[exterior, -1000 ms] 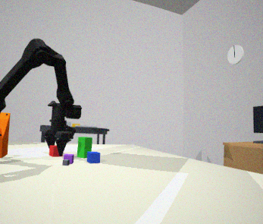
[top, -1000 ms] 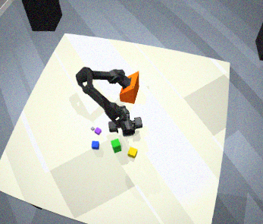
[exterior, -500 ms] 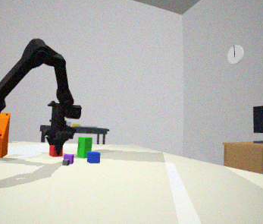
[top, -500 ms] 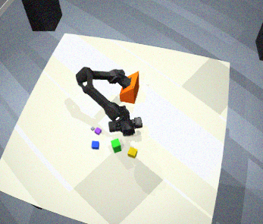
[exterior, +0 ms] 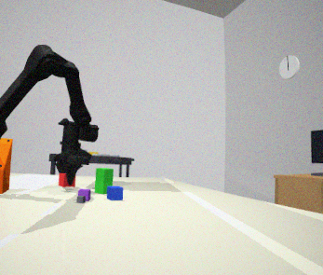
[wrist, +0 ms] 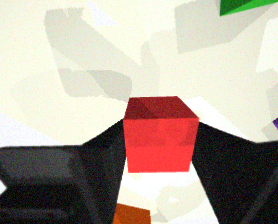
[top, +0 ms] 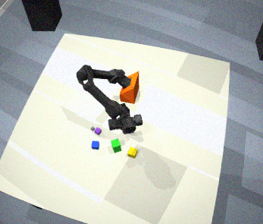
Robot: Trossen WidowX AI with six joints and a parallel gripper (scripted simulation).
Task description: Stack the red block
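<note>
Now: gripper tip 140 mm short of the yellow block and 60 mm to the right of it. From my gripper tip the other things lie so: red block: 10 mm above.
</note>
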